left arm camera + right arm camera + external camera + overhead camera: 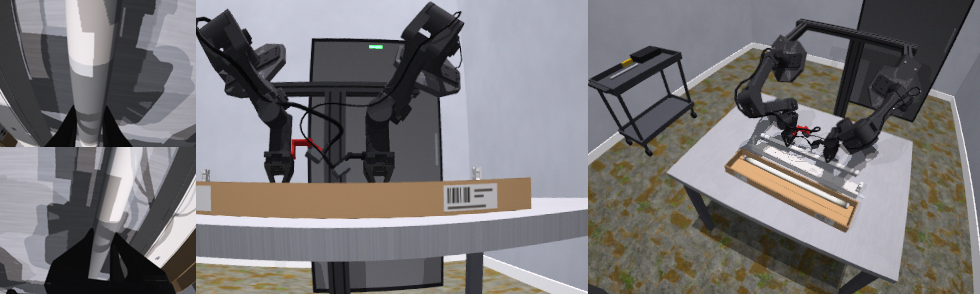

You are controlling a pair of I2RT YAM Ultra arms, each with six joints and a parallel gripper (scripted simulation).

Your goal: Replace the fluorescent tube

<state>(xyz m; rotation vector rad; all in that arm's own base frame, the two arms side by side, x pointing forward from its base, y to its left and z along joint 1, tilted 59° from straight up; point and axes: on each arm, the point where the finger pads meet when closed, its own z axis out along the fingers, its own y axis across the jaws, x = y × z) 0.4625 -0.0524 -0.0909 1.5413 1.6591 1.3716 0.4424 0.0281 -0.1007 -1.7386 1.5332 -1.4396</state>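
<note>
Right now the LED tube is 12 cm to the left of my right hand and 1 cm below it. From my right hand the other things lie so: light fixture (10 cm ahead, 14 cm to the left, 2 cm above); carton (25 cm ahead, 13 cm to the left); old fluorescent tube (20 cm ahead, 13 cm to the left, 1 cm below).
Now: the LED tube 12 cm to the right of my left hand and 1 cm below it. From my left hand the other things lie so: light fixture 10 cm to the right, 10 cm ahead, 2 cm above; then carton 25 cm ahead, 11 cm to the right; then old fluorescent tube 20 cm ahead, 11 cm to the right, 1 cm below.
</note>
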